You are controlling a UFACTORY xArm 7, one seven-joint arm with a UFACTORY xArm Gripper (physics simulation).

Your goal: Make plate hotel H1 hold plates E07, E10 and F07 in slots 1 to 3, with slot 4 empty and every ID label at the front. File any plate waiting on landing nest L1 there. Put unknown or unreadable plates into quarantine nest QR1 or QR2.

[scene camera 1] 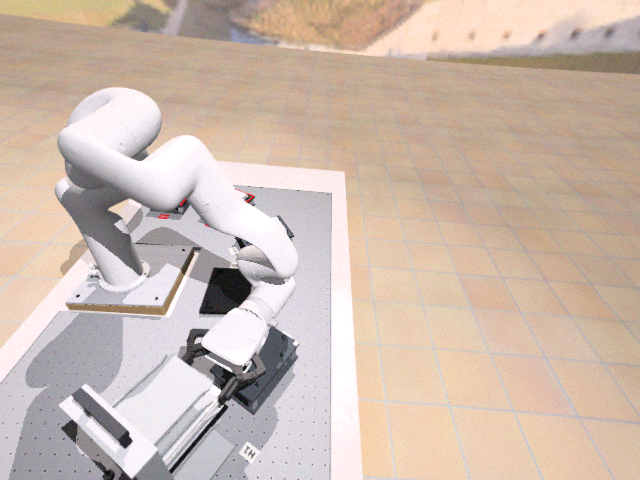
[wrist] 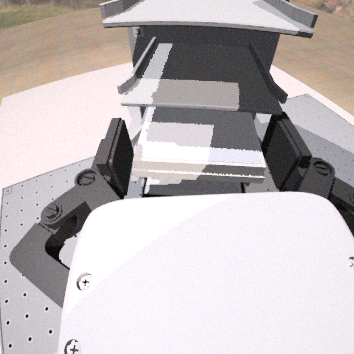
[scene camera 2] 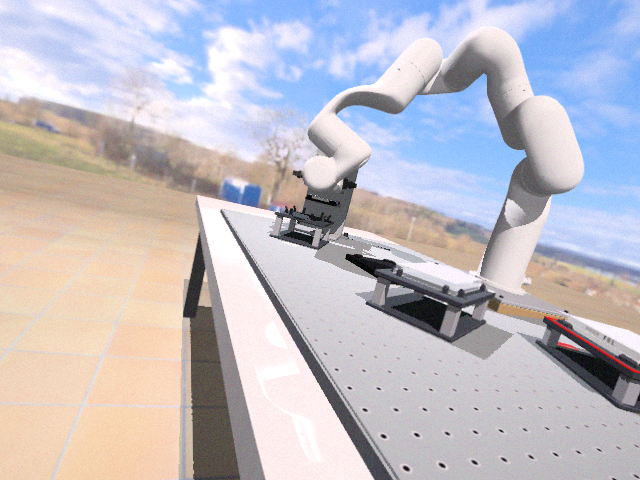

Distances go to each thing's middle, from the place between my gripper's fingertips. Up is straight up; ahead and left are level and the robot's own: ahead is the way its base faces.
My gripper is now 30 mm past the rack slot (scene camera 1: 156, 403), 40 mm to the left of it and 60 mm below it.
